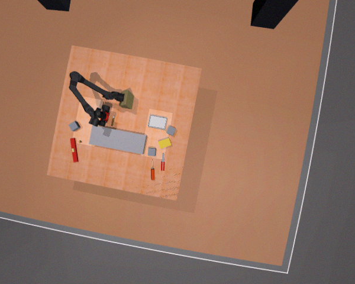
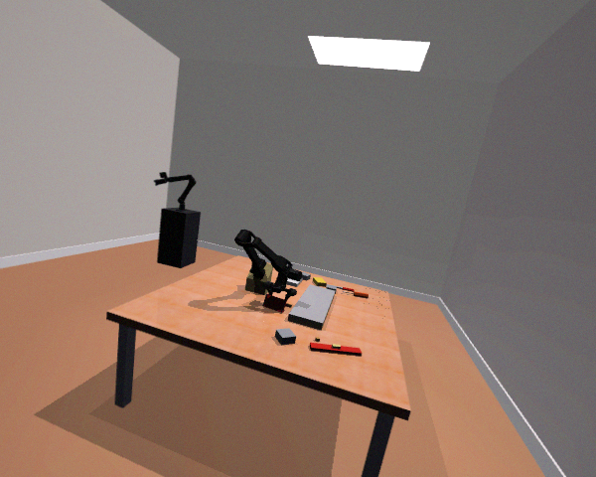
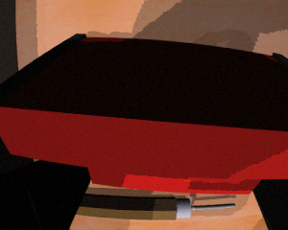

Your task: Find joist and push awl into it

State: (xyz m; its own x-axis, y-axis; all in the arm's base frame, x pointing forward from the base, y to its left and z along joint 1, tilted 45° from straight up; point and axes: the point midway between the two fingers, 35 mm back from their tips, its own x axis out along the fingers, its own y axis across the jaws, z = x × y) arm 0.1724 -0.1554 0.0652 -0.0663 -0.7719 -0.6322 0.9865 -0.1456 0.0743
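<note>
Now: gripper tip 10 mm short of the awl, 50 mm to the right of it and 20 mm above it. Round my gripper tip: white tray 10 mm behind, 480 mm to the left, 10 mm below; then red stud finder 20 mm behind; then red level 360 mm ahead, 290 mm to the right, 10 mm below.
</note>
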